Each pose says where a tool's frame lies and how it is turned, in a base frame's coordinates. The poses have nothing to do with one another.
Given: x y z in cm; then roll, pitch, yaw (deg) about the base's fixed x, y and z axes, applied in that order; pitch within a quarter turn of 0, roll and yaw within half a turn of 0.
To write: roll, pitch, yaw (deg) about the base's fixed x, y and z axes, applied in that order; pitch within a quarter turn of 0, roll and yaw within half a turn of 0; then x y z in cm. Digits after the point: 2 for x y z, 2 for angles.
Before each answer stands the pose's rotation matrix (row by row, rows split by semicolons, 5 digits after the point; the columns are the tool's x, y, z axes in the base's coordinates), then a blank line. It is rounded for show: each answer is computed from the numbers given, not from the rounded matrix.
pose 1, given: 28.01, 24.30, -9.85, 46.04, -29.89, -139.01
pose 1, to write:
-0.65442 0.72608 -0.21104; -0.56868 -0.28867 0.77024; 0.49834 0.62408 0.60182

46.04, -29.89, -139.01, 28.01, 24.30, -9.85
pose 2, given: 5.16, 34.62, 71.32, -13.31, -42.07, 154.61
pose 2, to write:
-0.67063 -0.55662 0.49035; 0.31829 -0.81300 -0.48756; 0.67004 -0.17090 0.72239

-13.31, -42.07, 154.61, 5.16, 34.62, 71.32
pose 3, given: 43.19, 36.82, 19.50, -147.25, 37.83, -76.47
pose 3, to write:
0.18479 -0.89532 0.40528; -0.76791 0.12582 0.62807; -0.61332 -0.42728 -0.66428

-147.25, 37.83, -76.47, 43.19, 36.82, 19.50
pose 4, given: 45.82, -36.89, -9.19, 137.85, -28.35, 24.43
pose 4, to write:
0.80127 0.01649 0.59808; 0.36398 -0.80681 -0.46539; 0.47486 0.59059 -0.65247

137.85, -28.35, 24.43, 45.82, -36.89, -9.19
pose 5, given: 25.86, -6.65, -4.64, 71.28, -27.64, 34.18
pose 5, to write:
0.73287 -0.54379 0.40890; 0.49768 0.01867 -0.86716; 0.46391 0.83902 0.28432

71.28, -27.64, 34.18, 25.86, -6.65, -4.64
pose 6, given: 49.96, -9.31, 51.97, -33.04, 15.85, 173.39
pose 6, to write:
-0.95559 0.05143 -0.29019; 0.11073 -0.84986 -0.51525; -0.27312 -0.52449 0.80642

-33.04, 15.85, 173.39, 49.96, -9.31, 51.97
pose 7, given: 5.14, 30.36, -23.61, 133.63, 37.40, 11.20
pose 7, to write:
0.77929 0.56527 -0.27052; 0.15430 -0.59147 -0.79143; -0.60738 0.57501 -0.54814

133.63, 37.40, 11.20, 5.14, 30.36, -23.61
